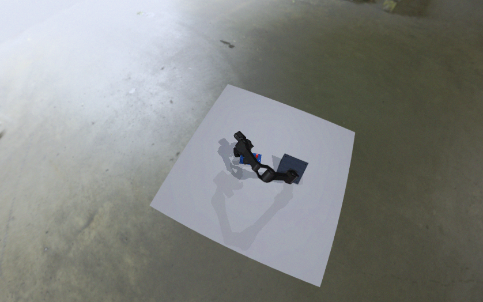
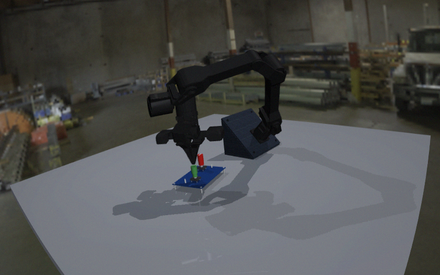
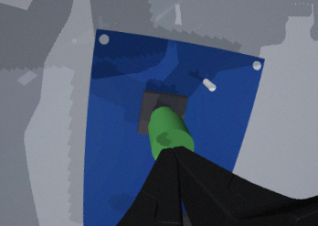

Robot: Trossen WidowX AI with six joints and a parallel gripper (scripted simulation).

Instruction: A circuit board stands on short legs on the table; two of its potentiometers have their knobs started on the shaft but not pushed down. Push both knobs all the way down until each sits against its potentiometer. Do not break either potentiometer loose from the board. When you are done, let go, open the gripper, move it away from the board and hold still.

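My gripper tip is now 20 mm above the green knob. The rest, counted from my gripper tip: red knob: 70 mm behind, 50 mm to the right, 20 mm below.
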